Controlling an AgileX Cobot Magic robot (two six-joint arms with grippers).
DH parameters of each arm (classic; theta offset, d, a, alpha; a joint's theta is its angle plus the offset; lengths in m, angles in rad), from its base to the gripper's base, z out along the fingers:
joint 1: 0 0.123 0 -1.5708
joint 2: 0.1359 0 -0.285 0
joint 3: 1.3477 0 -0.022 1.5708
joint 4: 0 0.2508 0 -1.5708
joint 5: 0 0 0.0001 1.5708
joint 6: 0 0.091 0 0
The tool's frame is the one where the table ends.
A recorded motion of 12 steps. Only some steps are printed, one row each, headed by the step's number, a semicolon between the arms.
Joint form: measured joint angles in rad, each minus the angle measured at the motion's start. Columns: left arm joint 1, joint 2, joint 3, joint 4, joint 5, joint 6; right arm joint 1, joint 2, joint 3, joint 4, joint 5, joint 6.
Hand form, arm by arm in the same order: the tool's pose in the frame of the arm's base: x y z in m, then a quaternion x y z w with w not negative. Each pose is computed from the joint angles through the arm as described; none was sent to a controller.
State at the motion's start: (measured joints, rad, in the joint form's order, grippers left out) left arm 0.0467 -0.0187 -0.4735 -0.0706 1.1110 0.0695; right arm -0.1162 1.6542 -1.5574 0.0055 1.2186 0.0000
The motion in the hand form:
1: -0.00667 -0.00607 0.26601 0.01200 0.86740 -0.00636 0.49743; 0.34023 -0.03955 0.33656 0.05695 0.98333 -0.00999 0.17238
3: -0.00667 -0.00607 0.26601 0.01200 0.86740 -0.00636 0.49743; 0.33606 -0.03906 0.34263 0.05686 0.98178 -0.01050 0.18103
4: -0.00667 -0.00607 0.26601 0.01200 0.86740 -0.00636 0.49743; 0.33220 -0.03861 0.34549 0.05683 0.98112 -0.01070 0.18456
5: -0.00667 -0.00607 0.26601 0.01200 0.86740 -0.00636 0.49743; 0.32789 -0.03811 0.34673 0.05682 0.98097 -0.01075 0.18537
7: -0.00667 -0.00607 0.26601 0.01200 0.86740 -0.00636 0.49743; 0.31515 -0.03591 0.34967 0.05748 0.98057 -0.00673 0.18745
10: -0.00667 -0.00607 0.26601 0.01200 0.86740 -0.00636 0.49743; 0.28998 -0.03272 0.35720 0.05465 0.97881 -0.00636 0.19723
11: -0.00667 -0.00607 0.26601 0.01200 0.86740 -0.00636 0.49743; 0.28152 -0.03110 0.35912 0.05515 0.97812 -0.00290 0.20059
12: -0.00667 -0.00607 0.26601 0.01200 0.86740 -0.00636 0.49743; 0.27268 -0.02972 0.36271 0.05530 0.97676 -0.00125 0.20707
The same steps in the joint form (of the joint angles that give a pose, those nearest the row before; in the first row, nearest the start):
1: -0.0001 0.0000 0.0000 0.0001 0.0000 0.0000; 0.0005 -0.0045 0.0000 -0.0055 0.0000 0.0000
3: -0.0001 0.0000 0.0000 0.0001 0.0000 0.0000; 0.0005 -0.0235 0.0014 -0.0055 0.0000 0.0000
4: -0.0001 0.0000 0.0000 0.0001 0.0000 0.0000; 0.0005 -0.0389 0.0096 -0.0055 0.0000 0.0000
5: -0.0001 0.0000 0.0000 0.0001 0.0000 0.0000; 0.0005 -0.0547 0.0237 -0.0055 0.0000 0.0000
7: -0.0001 0.0000 0.0000 0.0001 0.0000 0.0000; 0.0005 -0.1012 0.0665 0.0029 0.0000 0.0000
10: -0.0001 0.0000 0.0000 0.0001 0.0000 0.0000; 0.0005 -0.1942 0.1397 0.0059 0.0000 -0.0059
11: -0.0001 0.0000 0.0000 0.0001 0.0000 0.0000; 0.0005 -0.2255 0.1645 0.0133 0.0000 -0.0059
12: -0.0001 0.0000 0.0000 0.0001 0.0000 0.0000; 0.0005 -0.2589 0.1846 0.0174 0.0003 -0.0059

